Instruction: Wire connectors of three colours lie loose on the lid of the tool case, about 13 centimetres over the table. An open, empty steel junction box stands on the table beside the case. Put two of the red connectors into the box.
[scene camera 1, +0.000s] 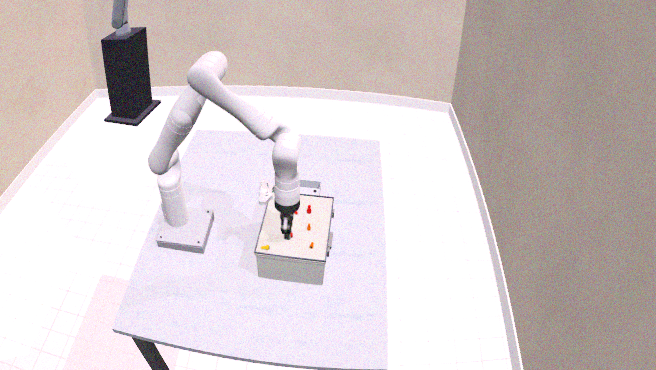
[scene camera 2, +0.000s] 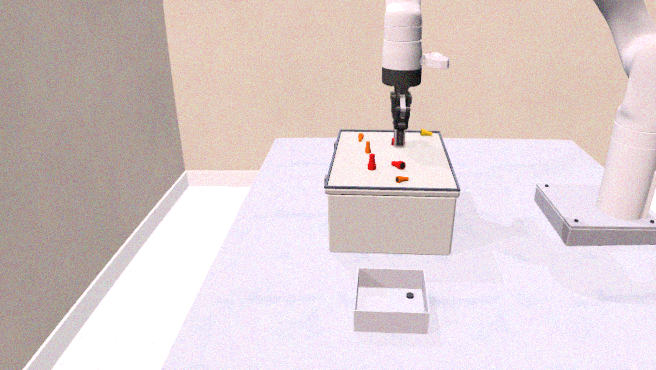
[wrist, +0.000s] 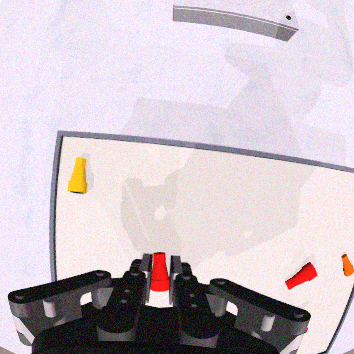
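Where they show: gripper, fingertip midpoint: (scene camera 1: 287, 236) (scene camera 2: 399, 145) (wrist: 160, 265); arm's base, link origin: (scene camera 1: 177, 218) (scene camera 2: 619, 209).
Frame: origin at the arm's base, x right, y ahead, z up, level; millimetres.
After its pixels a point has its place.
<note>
My gripper (scene camera 1: 287, 237) @[x 32, y 447, z 86 mm] (scene camera 2: 399, 143) @[x 32, y 447, z 86 mm] (wrist: 160, 265) @[x 32, y 447, z 86 mm] is shut on a red connector (scene camera 1: 291, 235) @[x 35, y 460, z 99 mm] (scene camera 2: 393, 142) @[x 23, y 457, z 96 mm] (wrist: 160, 280) @[x 31, y 452, z 101 mm], held between the fingertips at the tool case lid (scene camera 1: 271, 235) @[x 43, y 396, z 86 mm] (scene camera 2: 430, 167) @[x -71, y 379, z 86 mm] (wrist: 225, 200) @[x -2, y 388, z 86 mm]. Any gap beneath it is too small to tell. A second red connector (scene camera 1: 296, 213) @[x -75, y 445, z 91 mm] (scene camera 2: 399, 164) @[x -97, y 432, z 98 mm] (wrist: 302, 276) @[x -83, y 434, z 98 mm] lies on its side on the lid. A third red connector (scene camera 1: 309, 210) @[x -94, y 483, z 99 mm] (scene camera 2: 372, 163) @[x -104, y 479, z 99 mm] stands upright. The open junction box (scene camera 1: 311, 184) @[x -372, y 421, z -20 mm] (scene camera 2: 391, 322) @[x -371, y 407, z -20 mm] stands beside the case, partly hidden in scene camera 1; its inside shows no connector in scene camera 2.
Orange connectors (scene camera 1: 309, 227) @[x -16, y 504, z 99 mm] (scene camera 1: 311, 245) @[x 57, y 529, z 98 mm] (scene camera 2: 368, 148) @[x -23, y 500, z 97 mm] (scene camera 2: 361, 137) @[x 49, y 527, z 93 mm] (scene camera 2: 402, 179) @[x -151, y 421, z 94 mm] (wrist: 347, 266) @[x -143, y 423, z 95 mm] are on the lid. A yellow connector (scene camera 1: 265, 247) @[x 108, y 398, z 96 mm] (scene camera 2: 426, 133) @[x 100, y 396, z 93 mm] (wrist: 78, 176) @[x 103, y 397, z 98 mm] lies near a lid corner. The robot's base plate (scene camera 1: 182, 245) @[x 110, y 73, z -11 mm] (scene camera 2: 610, 236) @[x -77, y 35, z -19 mm] (wrist: 225, 17) @[x 20, y 138, z -15 mm] is on the table.
</note>
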